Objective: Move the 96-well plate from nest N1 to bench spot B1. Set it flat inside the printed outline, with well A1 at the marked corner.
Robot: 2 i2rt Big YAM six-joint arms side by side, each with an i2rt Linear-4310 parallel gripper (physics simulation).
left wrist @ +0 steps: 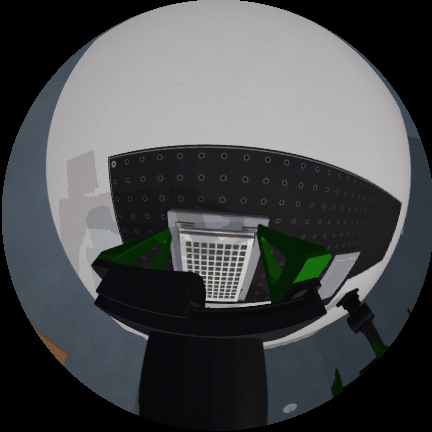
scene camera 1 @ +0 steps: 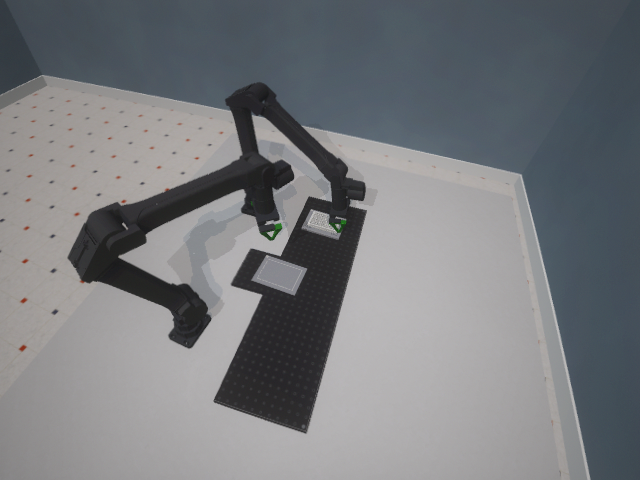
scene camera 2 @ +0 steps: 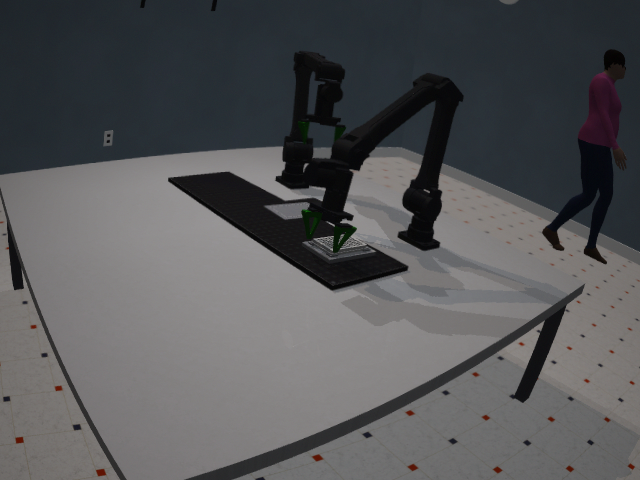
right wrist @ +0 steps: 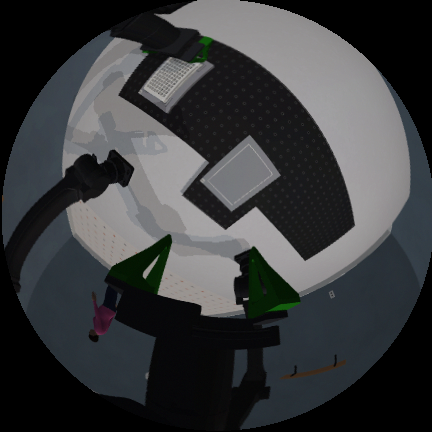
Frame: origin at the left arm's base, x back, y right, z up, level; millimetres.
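Where they show: left gripper, fingertip midpoint: (left wrist: 212, 230) (scene camera 1: 340, 224) (scene camera 2: 321, 245) (right wrist: 187, 54); right gripper, fingertip midpoint: (scene camera 1: 268, 228) (scene camera 2: 319, 146) (right wrist: 210, 244); left arm's base at its link origin: (scene camera 2: 418, 242) (right wrist: 119, 167); right arm's base at its link origin: (left wrist: 346, 296) (scene camera 1: 190, 328) (scene camera 2: 291, 184).
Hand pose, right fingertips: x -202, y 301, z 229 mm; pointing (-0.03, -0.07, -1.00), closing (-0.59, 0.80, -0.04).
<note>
Things, the pixels of their top centre, and the offset from my right fingertips. "*": a spot on its surface instead. Level surfaces: height alone.
- white 96-well plate at its top centre: (left wrist: 213, 275) (scene camera 2: 340, 241) (right wrist: 168, 74) (scene camera 1: 324, 220) dz -190, dx -123, dy -289 mm
- light grey pad at a spot on its surface: (right wrist: 241, 175) (scene camera 2: 294, 210) (left wrist: 334, 278) (scene camera 1: 281, 274) * dz -214, dx -47, dy +16 mm
- long black perforated board at its surface level: dz -216 mm
- pale table at its surface level: dz -229 mm
The white 96-well plate (scene camera 1: 318, 220) (scene camera 2: 326, 241) (left wrist: 217, 265) (right wrist: 170, 80) lies flat in the grey nest N1 (left wrist: 175, 220) (right wrist: 167, 108). My left gripper (scene camera 1: 338, 231) (scene camera 2: 323, 244) (left wrist: 212, 230) is open, pointing down low over the plate, with its fingertips apart near one end of it. Its palm hides part of the plate in the left wrist view. My right gripper (scene camera 1: 270, 238) (scene camera 2: 321, 140) (right wrist: 210, 244) is open and empty, high above the table. Bench spot B1 is a light grey pad (scene camera 1: 279, 274) (scene camera 2: 286, 209) (left wrist: 340, 270) (right wrist: 241, 175) with a thin printed outline. Well A1 is too small to make out.
A long black perforated board (scene camera 1: 305, 330) (scene camera 2: 217, 193) (right wrist: 305, 200) carries the nest near one end and the pad on its side extension. Both arms stand on the pale table (scene camera 1: 439, 310) (scene camera 2: 180, 335). A person (scene camera 2: 599, 113) (right wrist: 104, 317) is beyond the table.
</note>
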